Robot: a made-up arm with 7 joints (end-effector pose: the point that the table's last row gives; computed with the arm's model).
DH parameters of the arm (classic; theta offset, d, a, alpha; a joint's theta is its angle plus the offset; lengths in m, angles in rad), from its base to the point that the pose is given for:
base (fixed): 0 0.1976 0.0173 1.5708
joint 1: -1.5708 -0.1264 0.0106 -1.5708
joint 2: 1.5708 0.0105 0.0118 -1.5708
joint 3: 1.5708 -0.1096 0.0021 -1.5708
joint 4: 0 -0.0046 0.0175 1.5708
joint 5: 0 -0.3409 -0.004 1.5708
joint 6: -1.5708 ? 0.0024 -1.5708
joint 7: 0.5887 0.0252 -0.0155 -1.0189
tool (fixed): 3.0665 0.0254 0 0
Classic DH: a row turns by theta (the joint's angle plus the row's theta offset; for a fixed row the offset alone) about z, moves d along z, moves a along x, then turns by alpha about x.
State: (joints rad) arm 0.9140 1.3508 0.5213 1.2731 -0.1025 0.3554 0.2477
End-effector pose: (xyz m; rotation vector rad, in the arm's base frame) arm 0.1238 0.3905 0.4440 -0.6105 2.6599 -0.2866
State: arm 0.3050 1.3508 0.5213 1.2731 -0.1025 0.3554 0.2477
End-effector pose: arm 0.2456 0.3905 0.3387 0.7073 -2.8605 0.0956
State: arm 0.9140 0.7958 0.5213 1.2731 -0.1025 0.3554 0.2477
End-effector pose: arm 0.2432 0.3912 0.3520 -0.1064 2.7412 -0.8718
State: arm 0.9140 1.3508 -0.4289 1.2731 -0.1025 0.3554 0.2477
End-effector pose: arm 0.3160 0.3351 0.2878 0.4553 -2.6157 -0.1902
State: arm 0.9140 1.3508 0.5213 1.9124 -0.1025 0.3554 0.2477
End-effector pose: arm 0.0940 0.2054 0.4926 -0.2751 2.4606 0.4581
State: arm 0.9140 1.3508 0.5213 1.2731 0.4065 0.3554 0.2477
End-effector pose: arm 0.1315 0.3749 0.4491 0.0141 2.5714 -0.5729
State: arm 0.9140 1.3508 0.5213 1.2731 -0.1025 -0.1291 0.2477
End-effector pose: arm 0.1274 0.4095 0.4539 -0.3396 2.5738 0.3021
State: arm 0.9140 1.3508 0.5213 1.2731 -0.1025 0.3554 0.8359
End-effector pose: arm 0.1095 0.3938 0.4484 0.1316 -3.0552 0.3201
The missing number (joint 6, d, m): -0.0239
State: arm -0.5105 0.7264 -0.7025 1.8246 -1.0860 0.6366 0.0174
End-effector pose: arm 0.1324 0.0472 -0.0908 -0.3921 -1.7915 -0.7925
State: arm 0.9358 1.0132 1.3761 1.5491 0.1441 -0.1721 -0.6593
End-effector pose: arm -0.0581 0.4392 0.4030 -0.5039 0.7784 -0.3404
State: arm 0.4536 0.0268 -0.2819 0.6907 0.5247 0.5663 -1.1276
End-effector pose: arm 0.3432 0.0443 -0.0667 1.0232 -1.8433 1.0231
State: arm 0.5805 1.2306 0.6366 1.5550 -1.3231 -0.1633 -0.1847
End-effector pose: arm 0.1478 0.3708 0.4585 -1.2731 2.0054 1.5409
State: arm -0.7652 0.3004 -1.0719 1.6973 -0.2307 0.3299 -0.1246
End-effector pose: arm -0.0271 -0.0981 -0.0465 -0.8587 -1.1573 0.6101
